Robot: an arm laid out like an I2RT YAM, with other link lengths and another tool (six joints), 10 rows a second.
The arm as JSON. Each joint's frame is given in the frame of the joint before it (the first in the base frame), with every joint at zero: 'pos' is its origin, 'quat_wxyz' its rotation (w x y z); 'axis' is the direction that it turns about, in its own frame. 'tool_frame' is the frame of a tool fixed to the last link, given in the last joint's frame.
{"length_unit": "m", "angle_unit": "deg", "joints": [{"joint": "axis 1", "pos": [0.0, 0.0, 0.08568], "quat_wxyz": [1.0, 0.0, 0.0, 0.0], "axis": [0.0, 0.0, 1.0]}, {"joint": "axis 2", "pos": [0.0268, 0.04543, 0.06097], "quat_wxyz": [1.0, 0.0, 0.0, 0.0], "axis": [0.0, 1.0, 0.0]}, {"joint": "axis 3", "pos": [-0.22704, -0.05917, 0.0], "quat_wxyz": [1.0, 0.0, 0.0, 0.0], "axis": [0.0, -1.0, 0.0]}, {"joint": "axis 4", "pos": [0.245, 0.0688, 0.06], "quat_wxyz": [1.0, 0.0, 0.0, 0.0], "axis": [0.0, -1.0, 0.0]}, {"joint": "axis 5", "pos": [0.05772, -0.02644, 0.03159], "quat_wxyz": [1.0, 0.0, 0.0, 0.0], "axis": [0.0, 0.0, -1.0]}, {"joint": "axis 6", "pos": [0.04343, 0.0, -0.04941], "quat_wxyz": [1.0, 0.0, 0.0, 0.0], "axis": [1.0, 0.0, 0.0]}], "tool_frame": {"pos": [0.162, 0.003, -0.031], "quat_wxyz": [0.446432, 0.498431, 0.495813, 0.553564]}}
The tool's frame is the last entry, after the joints.
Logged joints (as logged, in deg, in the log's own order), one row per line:
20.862, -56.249, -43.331, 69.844, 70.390, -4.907
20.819, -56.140, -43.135, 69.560, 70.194, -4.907
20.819, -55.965, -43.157, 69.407, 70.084, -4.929
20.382, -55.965, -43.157, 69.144, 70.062, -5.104
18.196, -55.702, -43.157, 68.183, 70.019, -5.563
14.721, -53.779, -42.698, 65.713, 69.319, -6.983
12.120, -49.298, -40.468, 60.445, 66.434, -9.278
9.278, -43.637, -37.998, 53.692, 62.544, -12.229
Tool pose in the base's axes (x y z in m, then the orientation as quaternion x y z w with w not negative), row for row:
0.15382, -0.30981, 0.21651, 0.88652, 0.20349, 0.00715, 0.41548
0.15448, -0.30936, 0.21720, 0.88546, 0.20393, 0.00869, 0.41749
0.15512, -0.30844, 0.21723, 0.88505, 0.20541, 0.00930, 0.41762
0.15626, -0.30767, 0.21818, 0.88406, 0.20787, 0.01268, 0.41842
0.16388, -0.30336, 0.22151, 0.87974, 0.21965, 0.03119, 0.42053
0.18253, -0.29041, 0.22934, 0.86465, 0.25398, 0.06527, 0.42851
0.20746, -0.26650, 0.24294, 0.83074, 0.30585, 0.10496, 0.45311
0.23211, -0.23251, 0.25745, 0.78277, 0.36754, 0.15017, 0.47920
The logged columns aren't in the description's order. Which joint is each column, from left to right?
Columns, left to right: axis 5, axis 1, axis 4, axis 2, axis 3, axis 6.
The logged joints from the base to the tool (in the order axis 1, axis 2, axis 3, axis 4, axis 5, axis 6), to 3 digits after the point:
-56.249, 69.844, 70.390, -43.331, 20.862, -4.907
-56.140, 69.560, 70.194, -43.135, 20.819, -4.907
-55.965, 69.407, 70.084, -43.157, 20.819, -4.929
-55.965, 69.144, 70.062, -43.157, 20.382, -5.104
-55.702, 68.183, 70.019, -43.157, 18.196, -5.563
-53.779, 65.713, 69.319, -42.698, 14.721, -6.983
-49.298, 60.445, 66.434, -40.468, 12.120, -9.278
-43.637, 53.692, 62.544, -37.998, 9.278, -12.229

